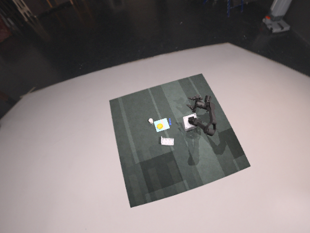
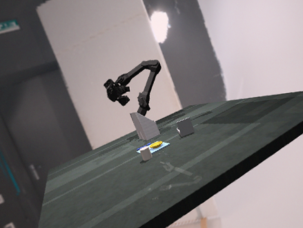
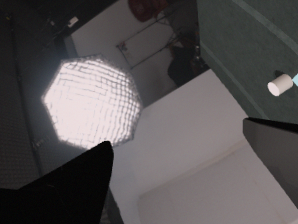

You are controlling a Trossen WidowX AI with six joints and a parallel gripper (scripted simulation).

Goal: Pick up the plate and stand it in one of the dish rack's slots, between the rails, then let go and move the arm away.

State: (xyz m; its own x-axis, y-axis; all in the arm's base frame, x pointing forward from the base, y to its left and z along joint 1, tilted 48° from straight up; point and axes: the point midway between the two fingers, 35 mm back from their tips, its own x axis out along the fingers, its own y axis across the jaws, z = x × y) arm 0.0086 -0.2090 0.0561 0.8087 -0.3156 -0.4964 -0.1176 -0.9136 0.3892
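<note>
My gripper tip is 30 cm short of the yellow plate, 5 cm to the right of it and 32 cm above it. Round my gripper tip: blue utensil 18 cm ahead, 3 cm to the left, 33 cm below; then dish rack 27 cm ahead, 25 cm to the left, 31 cm below; then placemat 28 cm ahead, 4 cm to the left, 33 cm below.
</note>
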